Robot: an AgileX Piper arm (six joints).
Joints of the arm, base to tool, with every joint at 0 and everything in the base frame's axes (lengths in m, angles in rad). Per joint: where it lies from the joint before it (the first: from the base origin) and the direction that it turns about. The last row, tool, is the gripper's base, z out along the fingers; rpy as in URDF.
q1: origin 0 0 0.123 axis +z
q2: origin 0 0 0 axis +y
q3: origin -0.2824 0 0.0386 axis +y
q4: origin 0.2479 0 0.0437 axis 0.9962 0 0.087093
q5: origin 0 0 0 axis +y
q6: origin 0.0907 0 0.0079 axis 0.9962 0 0.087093
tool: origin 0 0 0 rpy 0 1.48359 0
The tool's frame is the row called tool.
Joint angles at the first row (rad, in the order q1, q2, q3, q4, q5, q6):
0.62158, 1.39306, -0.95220, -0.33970, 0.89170, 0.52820
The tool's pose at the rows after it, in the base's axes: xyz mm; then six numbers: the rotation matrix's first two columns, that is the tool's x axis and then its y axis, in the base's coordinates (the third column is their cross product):
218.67 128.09 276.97 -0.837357 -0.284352 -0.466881 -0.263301 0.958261 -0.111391
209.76 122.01 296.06 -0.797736 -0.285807 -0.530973 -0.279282 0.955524 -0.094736
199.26 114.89 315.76 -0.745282 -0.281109 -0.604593 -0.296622 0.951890 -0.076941
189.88 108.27 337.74 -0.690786 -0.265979 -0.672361 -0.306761 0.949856 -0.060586
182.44 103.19 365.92 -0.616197 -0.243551 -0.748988 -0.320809 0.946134 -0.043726
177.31 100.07 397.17 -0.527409 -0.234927 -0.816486 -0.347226 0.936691 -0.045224
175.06 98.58 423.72 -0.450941 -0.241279 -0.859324 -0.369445 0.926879 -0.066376
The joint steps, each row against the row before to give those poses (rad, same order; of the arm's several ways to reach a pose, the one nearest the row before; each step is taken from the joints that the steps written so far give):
0.00003, -0.06873, 0.00002, 0.00275, -0.01142, -0.04024
-0.00003, -0.07167, -0.00427, 0.00223, -0.00549, -0.02625
0.00002, -0.07762, -0.00239, 0.00000, -0.01665, -0.02434
-0.00002, -0.06573, -0.02319, 0.00001, -0.00429, -0.01949
0.00001, -0.05140, -0.05344, -0.00001, -0.01015, -0.02400
-0.00001, -0.02693, -0.08020, 0.00419, -0.00929, -0.04746
0.00001, -0.00200, -0.08349, 0.00153, 0.00001, -0.05254

